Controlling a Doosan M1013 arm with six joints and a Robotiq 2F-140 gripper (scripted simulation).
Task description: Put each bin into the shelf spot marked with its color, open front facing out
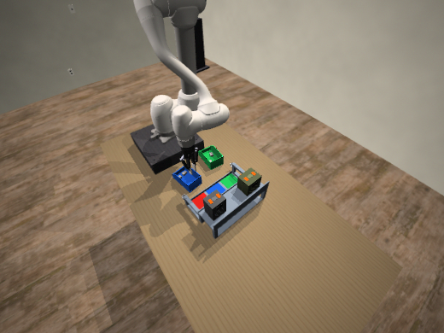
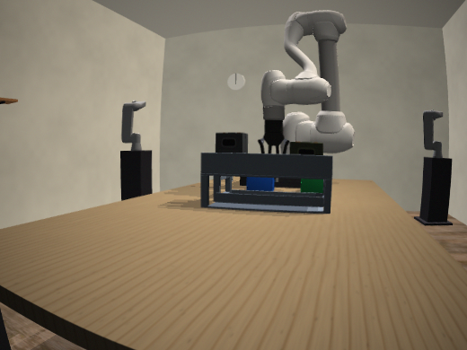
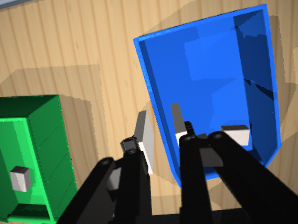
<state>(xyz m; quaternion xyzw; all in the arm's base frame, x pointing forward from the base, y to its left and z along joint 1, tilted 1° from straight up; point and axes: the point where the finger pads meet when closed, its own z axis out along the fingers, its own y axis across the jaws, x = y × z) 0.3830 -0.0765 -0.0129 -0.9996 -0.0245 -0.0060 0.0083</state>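
Now: the blue bin 50 mm to the right of my hand and 40 mm below it. The rest, counted from my hand: olive box: 340 mm ahead, 130 mm to the left, 70 mm above; then black box: 320 mm ahead, 100 mm to the right, 90 mm above; then green bin: 180 mm to the left, 40 mm below, 30 mm behind.
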